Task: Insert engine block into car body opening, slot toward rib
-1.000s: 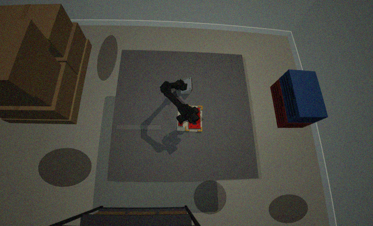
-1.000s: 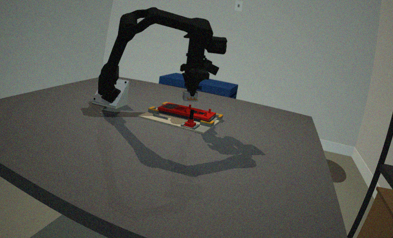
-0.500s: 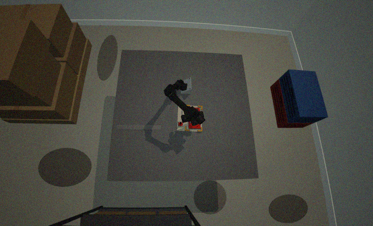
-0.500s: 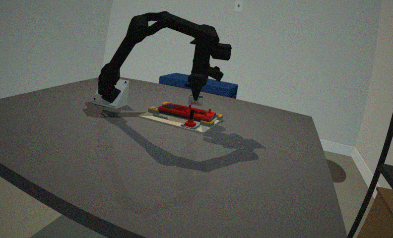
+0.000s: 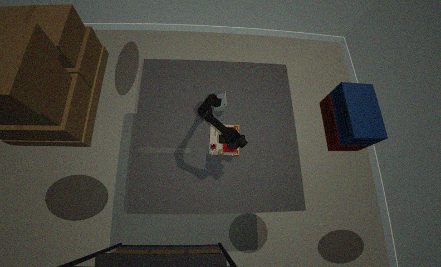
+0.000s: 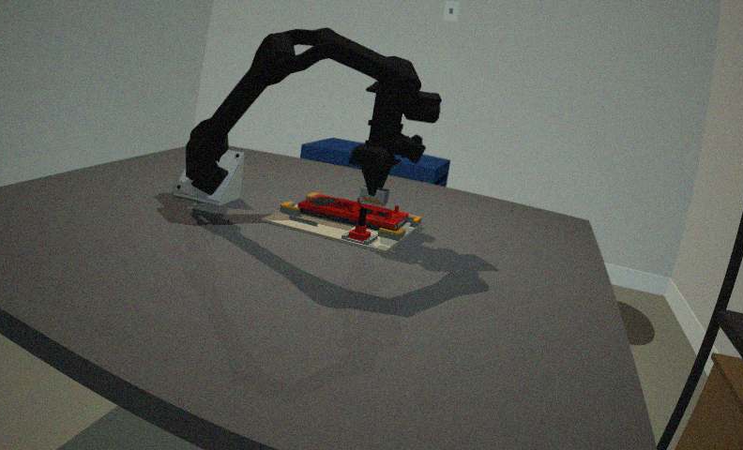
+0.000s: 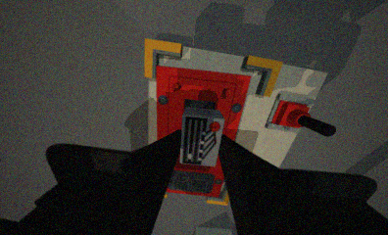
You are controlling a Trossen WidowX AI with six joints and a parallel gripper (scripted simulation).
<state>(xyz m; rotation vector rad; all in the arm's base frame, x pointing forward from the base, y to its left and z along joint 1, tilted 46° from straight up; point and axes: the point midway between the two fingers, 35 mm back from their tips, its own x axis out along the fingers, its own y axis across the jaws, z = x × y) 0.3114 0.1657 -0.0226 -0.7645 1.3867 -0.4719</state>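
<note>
The grey engine block lies 10 mm below my gripper tip. Also, from my gripper tip: dark post 120 mm to the right, 40 mm ahead, 30 mm below.
</note>
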